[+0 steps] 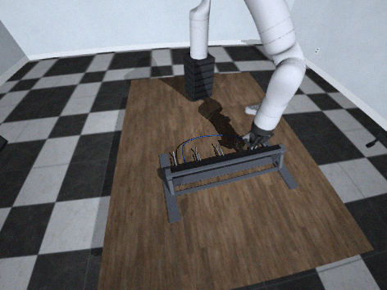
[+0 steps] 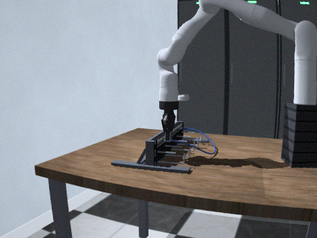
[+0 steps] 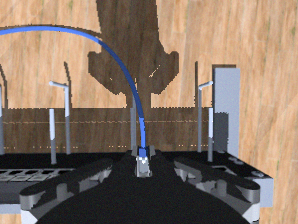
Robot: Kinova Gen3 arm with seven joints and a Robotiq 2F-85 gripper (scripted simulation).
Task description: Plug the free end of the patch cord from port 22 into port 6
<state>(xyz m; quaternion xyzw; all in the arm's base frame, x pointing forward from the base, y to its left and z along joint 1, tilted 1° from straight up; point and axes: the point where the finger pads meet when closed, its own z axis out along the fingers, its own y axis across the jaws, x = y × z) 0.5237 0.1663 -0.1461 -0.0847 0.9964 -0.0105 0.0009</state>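
Right now the plug is 1 cm ahead of my hand and 1 cm below it.
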